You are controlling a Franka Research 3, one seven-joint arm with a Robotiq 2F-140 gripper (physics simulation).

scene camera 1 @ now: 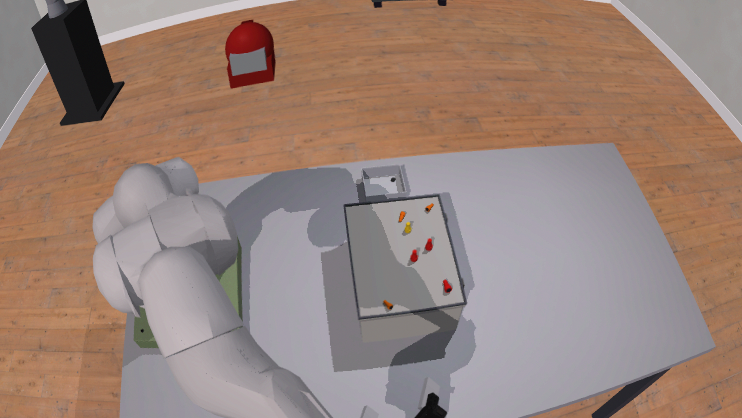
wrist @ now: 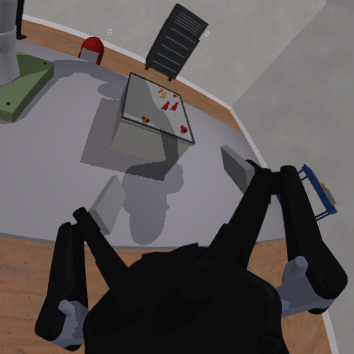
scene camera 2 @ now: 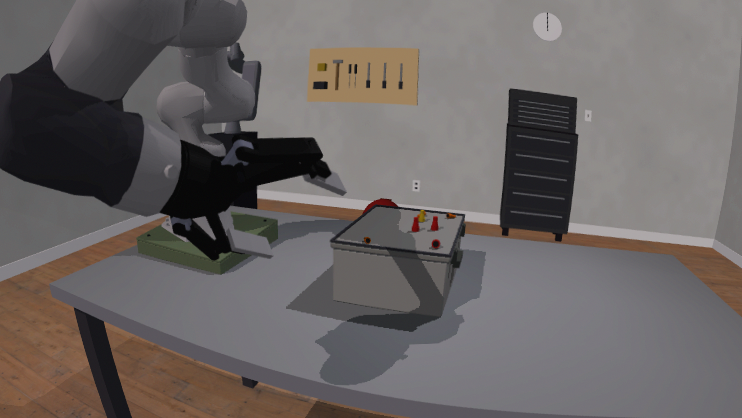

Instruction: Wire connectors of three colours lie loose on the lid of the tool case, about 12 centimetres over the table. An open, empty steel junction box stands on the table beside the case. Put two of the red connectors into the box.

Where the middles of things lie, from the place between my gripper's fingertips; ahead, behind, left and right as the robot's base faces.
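Tool case [scene camera 1: 380, 250]: 1 cm ahead of my hand, 38 cm to the left of it, 17 cm below it.
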